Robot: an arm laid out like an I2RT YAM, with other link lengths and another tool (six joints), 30 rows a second.
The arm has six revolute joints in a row. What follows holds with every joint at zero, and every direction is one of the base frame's. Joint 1 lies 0.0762 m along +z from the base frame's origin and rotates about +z. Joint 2 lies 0.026 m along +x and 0.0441 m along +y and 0.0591 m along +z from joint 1 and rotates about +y. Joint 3 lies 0.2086 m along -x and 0.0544 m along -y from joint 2 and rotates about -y. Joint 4 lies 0.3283 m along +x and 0.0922 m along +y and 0.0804 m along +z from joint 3 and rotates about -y. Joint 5 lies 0.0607 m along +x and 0.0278 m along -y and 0.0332 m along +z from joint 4 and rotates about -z. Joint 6 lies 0.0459 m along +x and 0.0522 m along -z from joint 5 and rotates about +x. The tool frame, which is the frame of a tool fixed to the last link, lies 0.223 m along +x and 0.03 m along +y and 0.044 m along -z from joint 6; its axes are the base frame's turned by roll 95.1, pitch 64.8 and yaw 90 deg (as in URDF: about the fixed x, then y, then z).
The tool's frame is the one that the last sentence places.
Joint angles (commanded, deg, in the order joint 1, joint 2, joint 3, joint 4, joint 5, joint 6), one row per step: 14.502 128.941 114.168 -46.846 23.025 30.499; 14.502 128.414 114.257 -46.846 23.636 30.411; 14.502 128.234 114.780 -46.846 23.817 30.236; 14.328 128.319 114.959 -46.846 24.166 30.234; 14.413 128.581 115.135 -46.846 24.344 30.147; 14.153 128.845 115.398 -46.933 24.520 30.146; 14.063 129.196 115.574 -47.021 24.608 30.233; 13.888 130.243 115.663 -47.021 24.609 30.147; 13.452 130.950 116.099 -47.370 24.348 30.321; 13.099 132.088 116.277 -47.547 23.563 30.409; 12.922 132.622 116.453 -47.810 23.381 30.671
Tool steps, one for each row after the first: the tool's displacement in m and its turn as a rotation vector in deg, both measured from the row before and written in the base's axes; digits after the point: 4 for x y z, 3 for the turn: 0.0021 -0.0024 0.0067 -0.411 -0.707 -0.222; 0.0031 -0.0001 0.0062 -0.070 -0.672 0.051; 0.0014 -0.0033 0.0009 -0.271 -0.166 -0.346; 0.0001 0.0001 -0.0011 -0.218 0.070 0.066; 0.0010 -0.0035 -0.0006 -0.170 0.048 -0.346; -0.0001 -0.0014 -0.0023 -0.092 0.211 -0.202; -0.0018 -0.0024 -0.0101 -0.278 0.955 -0.107; -0.0004 -0.0036 -0.0048 0.167 0.604 -0.453; -0.0027 -0.0007 -0.0114 0.462 1.241 -0.066; -0.0015 -0.0013 -0.0047 0.146 0.564 -0.312
